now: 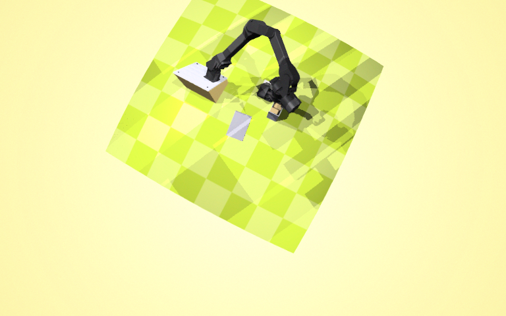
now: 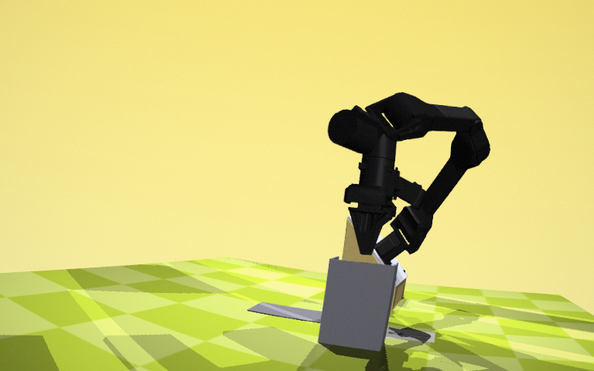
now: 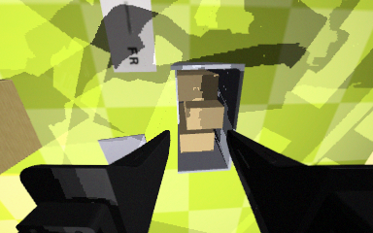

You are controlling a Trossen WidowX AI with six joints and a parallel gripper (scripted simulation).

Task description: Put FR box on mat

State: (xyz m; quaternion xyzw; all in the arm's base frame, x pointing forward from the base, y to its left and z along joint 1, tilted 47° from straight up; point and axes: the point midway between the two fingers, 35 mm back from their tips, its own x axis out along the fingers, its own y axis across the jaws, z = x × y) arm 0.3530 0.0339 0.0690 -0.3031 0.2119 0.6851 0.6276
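The thin white slab is 10 cm behind my gripper tip, 8 cm to the left of it and 15 cm below it. From my gripper tip the other things lie so: grey mat 11 cm behind, 18 cm to the right, 15 cm below.
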